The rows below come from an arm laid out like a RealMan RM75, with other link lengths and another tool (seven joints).
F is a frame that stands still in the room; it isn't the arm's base.
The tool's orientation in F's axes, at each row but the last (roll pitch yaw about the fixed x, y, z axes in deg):
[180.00, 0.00, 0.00]
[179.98, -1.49, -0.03]
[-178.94, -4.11, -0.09]
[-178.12, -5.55, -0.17]
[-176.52, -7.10, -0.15]
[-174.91, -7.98, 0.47]
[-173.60, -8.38, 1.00]
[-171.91, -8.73, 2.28]
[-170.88, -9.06, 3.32]
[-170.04, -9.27, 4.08]
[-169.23, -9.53, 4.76]
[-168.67, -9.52, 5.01]
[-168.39, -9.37, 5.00]
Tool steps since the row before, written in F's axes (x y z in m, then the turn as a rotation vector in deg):
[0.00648, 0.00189, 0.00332, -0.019, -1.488, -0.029]
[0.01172, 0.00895, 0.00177, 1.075, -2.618, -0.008]
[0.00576, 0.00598, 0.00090, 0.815, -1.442, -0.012]
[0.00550, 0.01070, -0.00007, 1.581, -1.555, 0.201]
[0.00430, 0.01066, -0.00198, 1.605, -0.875, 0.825]
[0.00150, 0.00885, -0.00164, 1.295, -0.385, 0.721]
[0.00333, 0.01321, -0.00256, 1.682, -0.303, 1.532]
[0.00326, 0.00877, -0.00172, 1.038, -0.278, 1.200]
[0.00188, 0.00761, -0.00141, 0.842, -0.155, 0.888]
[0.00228, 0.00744, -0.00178, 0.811, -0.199, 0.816]
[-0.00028, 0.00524, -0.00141, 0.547, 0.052, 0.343]
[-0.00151, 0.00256, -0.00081, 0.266, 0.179, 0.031]
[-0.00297, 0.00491, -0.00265, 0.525, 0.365, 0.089]
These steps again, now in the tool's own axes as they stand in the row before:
[0.00648, -0.00189, -0.00332, -0.019, 1.488, 0.029]
[0.01176, -0.00896, -0.00147, 1.076, 2.617, 0.037]
[0.00580, -0.00600, -0.00037, 0.814, 1.442, 0.044]
[0.00544, -0.01069, 0.00095, 1.598, 1.548, -0.098]
[0.00399, -0.01050, 0.00314, 1.697, 0.832, -0.672]
[0.00133, -0.00864, 0.00262, 1.379, 0.347, -0.568]
[0.00315, -0.01273, 0.00450, 1.882, 0.189, -1.300]
[0.00330, -0.00823, 0.00344, 1.196, 0.171, -1.065]
[0.00207, -0.00712, 0.00292, 0.961, 0.083, -0.769]
[0.00248, -0.00677, 0.00343, 0.916, 0.135, -0.711]
[-0.00008, -0.00489, 0.00237, 0.599, -0.053, -0.242]
[-0.00140, -0.00251, 0.00110, 0.282, -0.149, 0.046]
[-0.00293, -0.00460, 0.00319, 0.562, -0.311, 0.066]

